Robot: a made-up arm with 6 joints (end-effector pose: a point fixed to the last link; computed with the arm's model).
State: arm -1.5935 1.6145 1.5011 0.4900 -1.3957 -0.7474
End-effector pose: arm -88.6 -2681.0 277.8 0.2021 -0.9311 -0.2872 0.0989
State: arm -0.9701 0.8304 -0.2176 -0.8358 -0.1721 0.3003
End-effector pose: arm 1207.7 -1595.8 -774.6 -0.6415 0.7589 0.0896 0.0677
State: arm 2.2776 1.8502 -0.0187 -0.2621 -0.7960 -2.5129
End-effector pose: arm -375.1 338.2 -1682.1 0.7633 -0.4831 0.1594 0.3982
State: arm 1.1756 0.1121 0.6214 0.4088 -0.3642 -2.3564
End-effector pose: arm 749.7 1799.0 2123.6 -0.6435 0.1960 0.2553 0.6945
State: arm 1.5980 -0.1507 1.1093 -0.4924 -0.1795 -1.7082
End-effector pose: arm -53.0 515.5 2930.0 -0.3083 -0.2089 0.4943 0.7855
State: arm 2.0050 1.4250 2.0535 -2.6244 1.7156 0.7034
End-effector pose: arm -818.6 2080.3 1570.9 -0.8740 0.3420 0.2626 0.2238
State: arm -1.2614 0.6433 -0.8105 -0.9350 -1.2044 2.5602
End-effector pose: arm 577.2 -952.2 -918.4 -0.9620 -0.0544 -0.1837 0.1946
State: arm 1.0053 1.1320 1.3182 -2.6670 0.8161 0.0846
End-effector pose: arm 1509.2 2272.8 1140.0 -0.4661 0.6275 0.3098 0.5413
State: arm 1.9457 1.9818 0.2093 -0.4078 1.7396 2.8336
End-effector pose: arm -350.0 1017.9 -1764.6 -0.2843 0.3958 0.7800 0.3926
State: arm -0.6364 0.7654 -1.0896 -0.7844 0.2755 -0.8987
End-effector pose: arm 418.0 -271.0 -1198.1 -0.2396 0.9416 0.2336 0.0380
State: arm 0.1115 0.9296 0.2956 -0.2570 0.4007 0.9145
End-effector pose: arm 2623.1 363.2 -76.0 0.8342 -0.0004 0.4560 0.3103
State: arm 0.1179 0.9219 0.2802 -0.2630 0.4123 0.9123
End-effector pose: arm 2612.2 377.4 -84.0 0.8343 -0.0022 0.4572 0.3080
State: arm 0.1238 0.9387 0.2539 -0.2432 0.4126 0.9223
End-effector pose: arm 2579.8 391.6 -171.1 0.8386 0.0196 0.4434 0.3158
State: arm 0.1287 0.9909 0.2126 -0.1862 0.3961 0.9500
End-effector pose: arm 2504.4 402.9 -366.5 0.8461 0.0763 0.4072 0.3353
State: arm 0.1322 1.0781 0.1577 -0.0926 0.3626 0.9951
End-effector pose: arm 2359.7 405.4 -653.3 0.8500 0.1688 0.3474 0.3582
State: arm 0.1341 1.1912 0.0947 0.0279 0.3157 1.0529
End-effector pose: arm 2129.0 393.0 -977.7 0.8408 0.2874 0.2699 0.3709
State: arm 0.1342 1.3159 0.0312 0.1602 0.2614 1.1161
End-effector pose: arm 1826.1 364.2 -1273.2 0.8137 0.4139 0.1861 0.3633
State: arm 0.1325 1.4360 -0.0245 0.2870 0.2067 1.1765
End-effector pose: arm 1500.5 325.0 -1491.7 0.7722 0.5281 0.1097 0.3358
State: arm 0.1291 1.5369 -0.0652 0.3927 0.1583 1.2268
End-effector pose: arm 1215.9 285.5 -1623.4 0.7275 0.6153 0.0511 0.2993
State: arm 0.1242 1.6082 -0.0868 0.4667 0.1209 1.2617
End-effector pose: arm 1021.0 254.8 -1688.7 0.6919 0.6703 0.0138 0.2679
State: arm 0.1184 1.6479 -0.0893 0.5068 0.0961 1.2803
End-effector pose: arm 929.8 236.7 -1716.4 0.6719 0.6969 -0.0046 0.2507
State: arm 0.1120 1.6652 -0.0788 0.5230 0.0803 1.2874
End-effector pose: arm 912.9 227.6 -1727.2 0.6648 0.7053 -0.0112 0.2461
